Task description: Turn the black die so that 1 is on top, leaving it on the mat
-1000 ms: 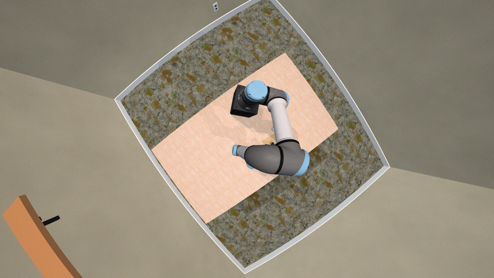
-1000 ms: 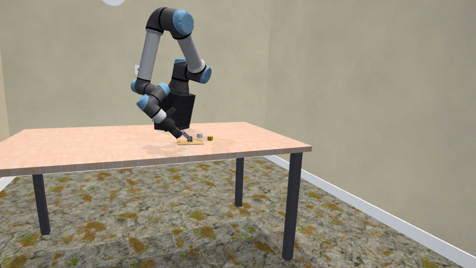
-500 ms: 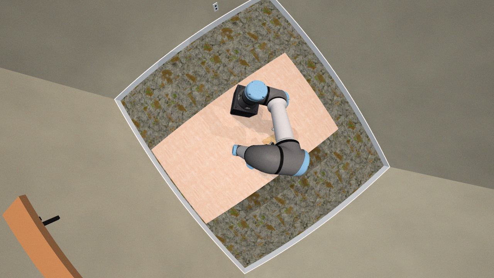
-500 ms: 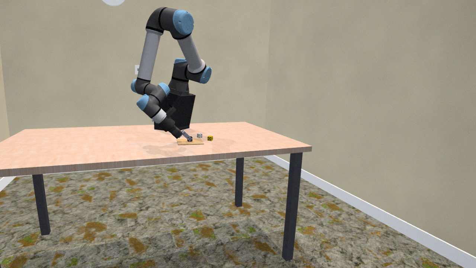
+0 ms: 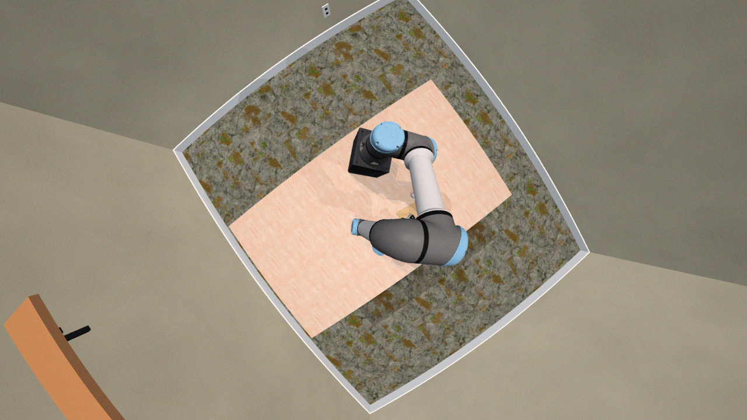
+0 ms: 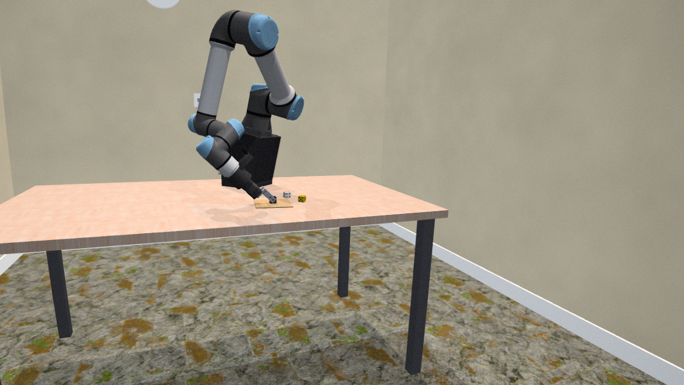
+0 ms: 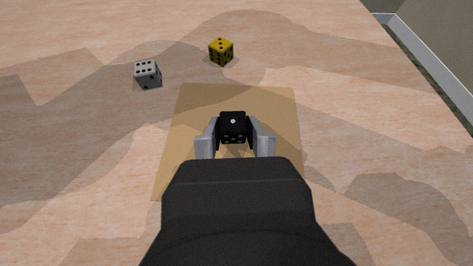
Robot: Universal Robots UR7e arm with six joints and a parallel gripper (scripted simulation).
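Right now my hand is 10 mm to the right of the black die and 10 mm above it. Round my hand: tan mat 10 mm to the left, 20 mm below; white die 90 mm behind, 100 mm to the left, 10 mm below; yellow die 130 mm to the left, 10 mm below.
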